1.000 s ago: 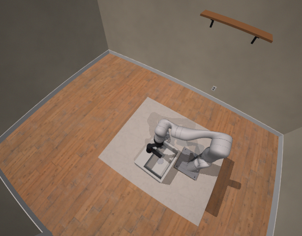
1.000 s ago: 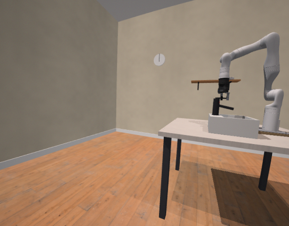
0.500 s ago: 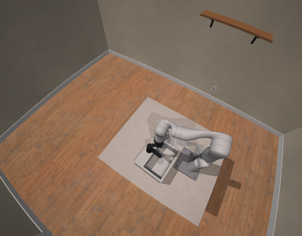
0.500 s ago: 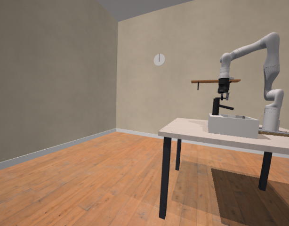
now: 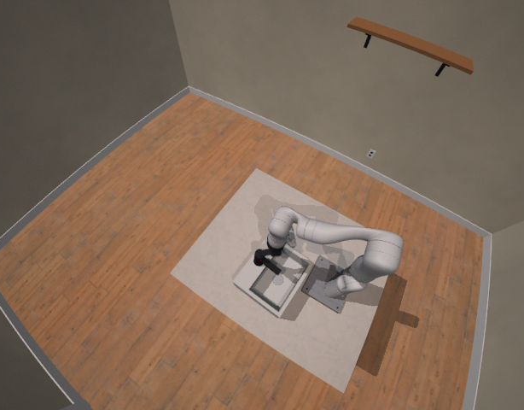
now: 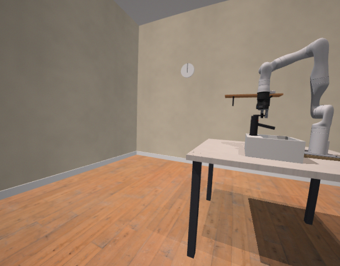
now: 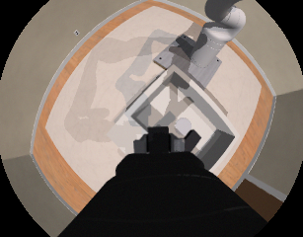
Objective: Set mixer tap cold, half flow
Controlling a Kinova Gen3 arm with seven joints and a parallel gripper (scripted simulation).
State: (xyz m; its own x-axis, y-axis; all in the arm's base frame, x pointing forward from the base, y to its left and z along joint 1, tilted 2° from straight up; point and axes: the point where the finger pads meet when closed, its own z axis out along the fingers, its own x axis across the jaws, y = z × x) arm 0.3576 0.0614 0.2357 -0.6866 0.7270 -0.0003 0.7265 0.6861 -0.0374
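My gripper is now 20 mm short of the lever and 20 mm to the right of it. From my hand the other things lie so: white sink basin (50 mm behind, 60 mm to the left, 230 mm below).
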